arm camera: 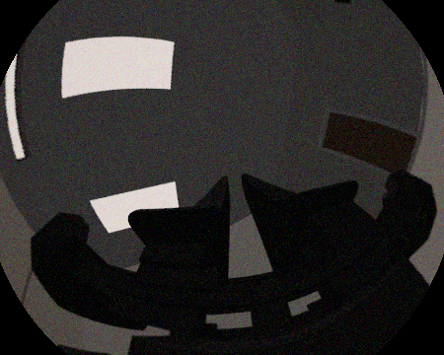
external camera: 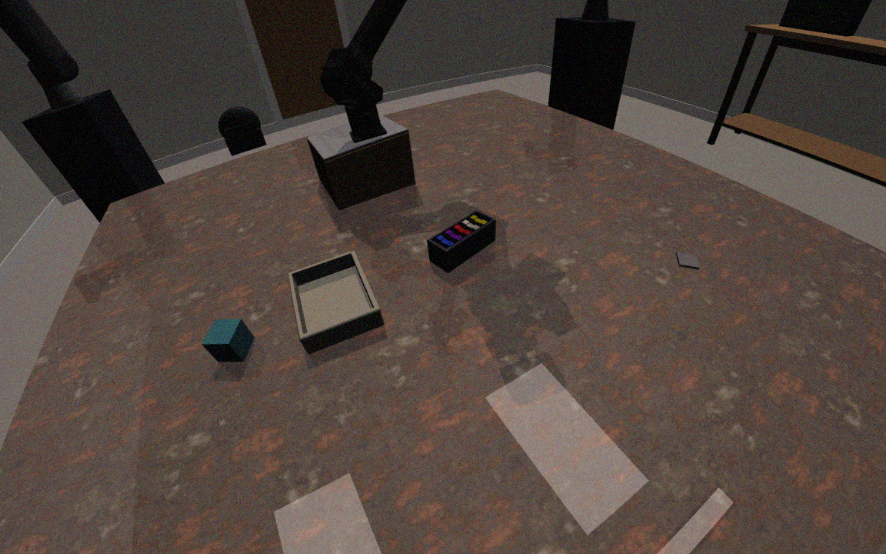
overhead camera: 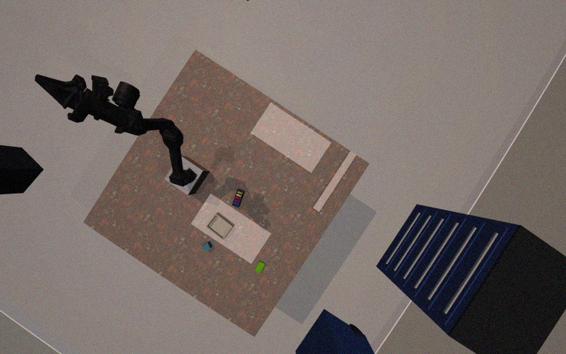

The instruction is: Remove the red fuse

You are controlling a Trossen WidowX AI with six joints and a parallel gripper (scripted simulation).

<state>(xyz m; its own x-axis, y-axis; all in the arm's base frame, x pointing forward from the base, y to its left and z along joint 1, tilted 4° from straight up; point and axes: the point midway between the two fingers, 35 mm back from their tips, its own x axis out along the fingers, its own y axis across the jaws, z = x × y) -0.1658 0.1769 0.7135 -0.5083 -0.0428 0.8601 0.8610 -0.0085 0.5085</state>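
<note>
Right now my gripper tip is 83 cm above the red fuse, 48 cm short of it and 5 cm to the left of it. Also, from my gripper tip: tray: 86 cm below, 52 cm ahead, 26 cm to the right; then teal cube: 84 cm below, 54 cm ahead, 40 cm to the right; then grey tile: 86 cm below, 65 cm ahead, 25 cm to the left.
</note>
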